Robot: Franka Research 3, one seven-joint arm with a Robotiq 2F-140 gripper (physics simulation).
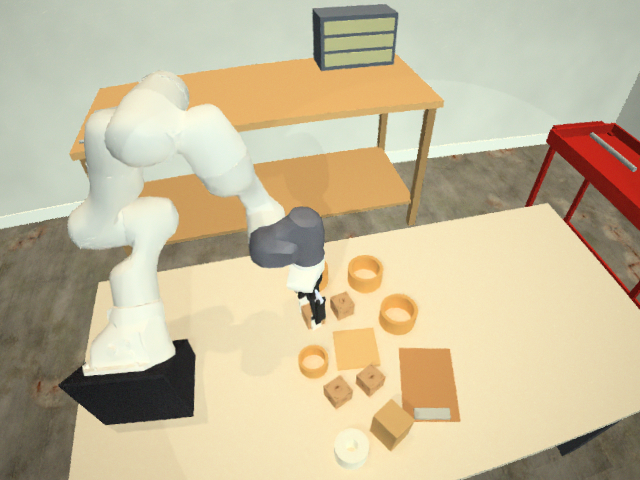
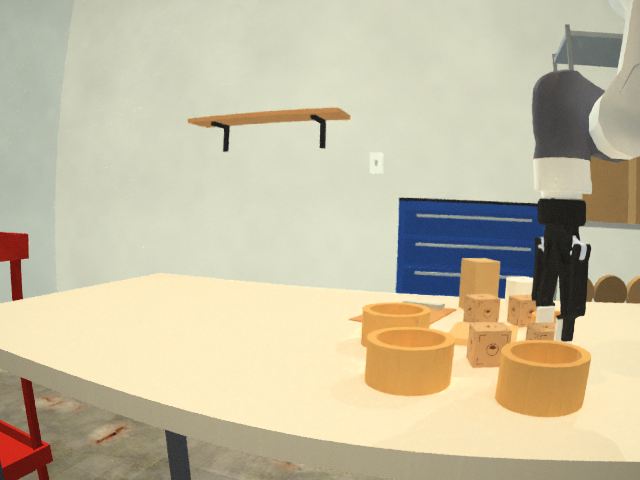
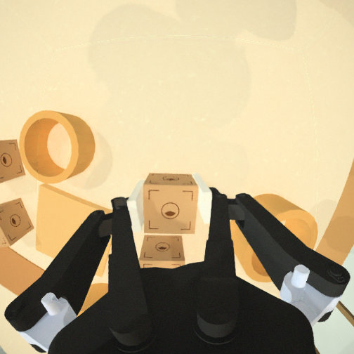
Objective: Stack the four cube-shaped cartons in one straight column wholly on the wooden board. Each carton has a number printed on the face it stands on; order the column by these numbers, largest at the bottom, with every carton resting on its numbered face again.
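The gripper points down, shut on a brown carton, with white pads against two opposite sides. The carton is upright, at or very near table height. A second carton stands close beside it, apart. A third carton and a fourth carton stand across the light wooden board. No carton stands on the board. Visible faces show round marks; the numbered faces are hidden.
Orange rings stand beyond the cartons, one partly behind the gripper. A smaller ring stands beside the board. A tall block, a white roll and a brown clipboard lie farther off.
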